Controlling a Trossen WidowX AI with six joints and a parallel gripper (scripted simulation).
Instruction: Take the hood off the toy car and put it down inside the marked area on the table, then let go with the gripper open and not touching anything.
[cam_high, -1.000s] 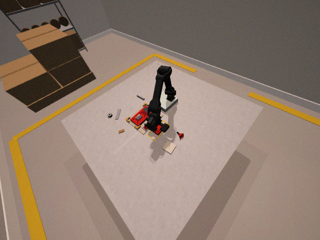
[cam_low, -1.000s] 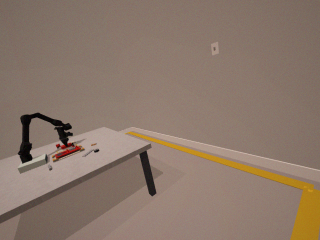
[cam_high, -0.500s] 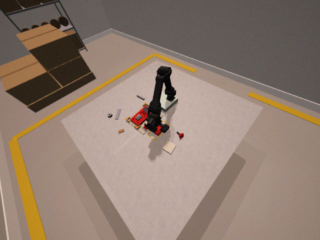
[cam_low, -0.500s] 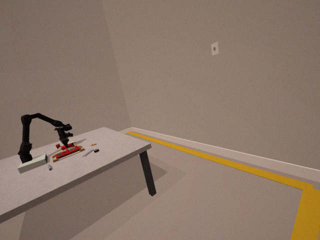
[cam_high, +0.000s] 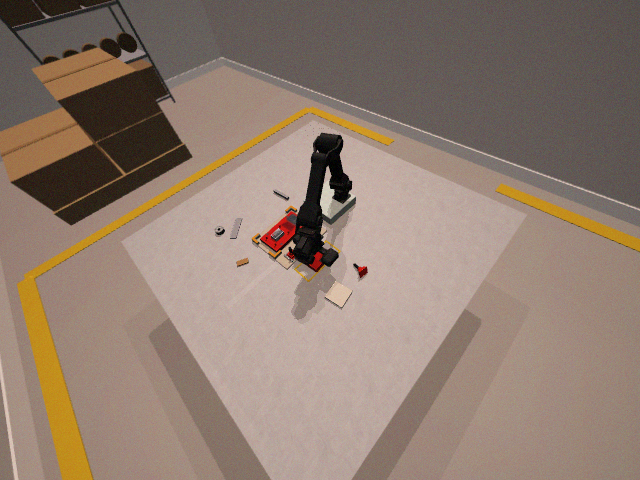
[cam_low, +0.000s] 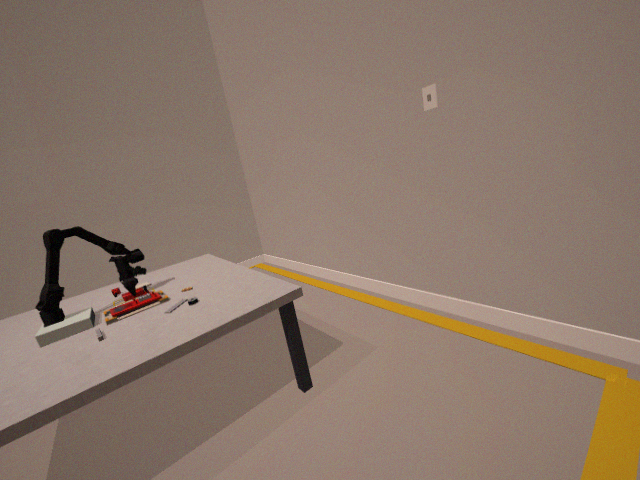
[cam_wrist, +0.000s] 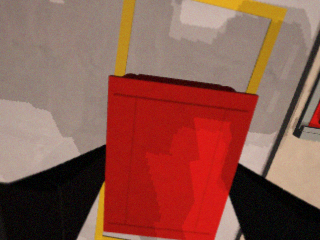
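Now: gripper tip 10 mm below the red hood. The rest, counted from my gripper tip: tan block: 240 mm to the right, 200 mm ahead, 10 mm below; beige tile: 160 mm to the left, 60 mm ahead, 10 mm below; grey strip: 420 mm to the right, 110 mm ahead, 10 mm below.
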